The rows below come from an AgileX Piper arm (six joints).
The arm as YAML. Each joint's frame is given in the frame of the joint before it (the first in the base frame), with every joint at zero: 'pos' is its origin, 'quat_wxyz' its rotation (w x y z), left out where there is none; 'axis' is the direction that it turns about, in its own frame. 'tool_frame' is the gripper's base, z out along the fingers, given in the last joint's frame.
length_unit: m
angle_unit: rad
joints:
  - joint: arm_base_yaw
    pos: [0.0, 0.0, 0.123]
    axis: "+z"
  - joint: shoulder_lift
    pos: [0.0, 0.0, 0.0]
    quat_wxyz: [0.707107, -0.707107, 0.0, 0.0]
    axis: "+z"
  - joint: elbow
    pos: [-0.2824, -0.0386, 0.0]
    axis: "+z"
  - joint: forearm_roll
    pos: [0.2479, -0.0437, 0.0]
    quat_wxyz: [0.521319, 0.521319, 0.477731, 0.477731]
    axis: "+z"
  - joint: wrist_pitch
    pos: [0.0, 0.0, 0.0]
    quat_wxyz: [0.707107, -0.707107, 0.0, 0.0]
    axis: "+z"
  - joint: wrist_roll
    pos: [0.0, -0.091, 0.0]
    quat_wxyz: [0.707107, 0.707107, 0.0, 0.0]
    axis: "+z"
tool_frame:
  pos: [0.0, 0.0, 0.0]
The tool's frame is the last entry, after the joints.
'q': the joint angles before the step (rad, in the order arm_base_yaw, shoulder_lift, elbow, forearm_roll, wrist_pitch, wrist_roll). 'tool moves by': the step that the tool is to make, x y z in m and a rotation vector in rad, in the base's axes. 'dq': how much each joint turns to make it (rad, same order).
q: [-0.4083, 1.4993, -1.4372, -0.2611, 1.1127, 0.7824]
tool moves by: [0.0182, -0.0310, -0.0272, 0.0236, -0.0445, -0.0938]
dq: [-0.0682, 0.0979, -0.0002, 0.0090, -0.1174, 0.0647]
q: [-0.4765, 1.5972, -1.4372, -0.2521, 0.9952, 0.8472]
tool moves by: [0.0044, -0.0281, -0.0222, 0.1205, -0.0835, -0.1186]
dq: [-0.0922, 0.0676, -0.0002, 0.1302, -0.0760, 0.0311]
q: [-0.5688, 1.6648, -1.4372, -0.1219, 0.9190, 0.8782]
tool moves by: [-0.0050, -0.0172, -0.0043, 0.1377, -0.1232, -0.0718]
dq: [-0.0883, 0.0160, -0.0002, 0.2129, -0.0380, -0.0543]
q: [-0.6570, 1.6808, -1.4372, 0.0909, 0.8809, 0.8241]
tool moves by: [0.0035, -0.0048, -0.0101, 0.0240, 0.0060, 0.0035]
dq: [-0.0092, 0.0286, 0.0002, 0.0262, -0.0077, -0.0208]
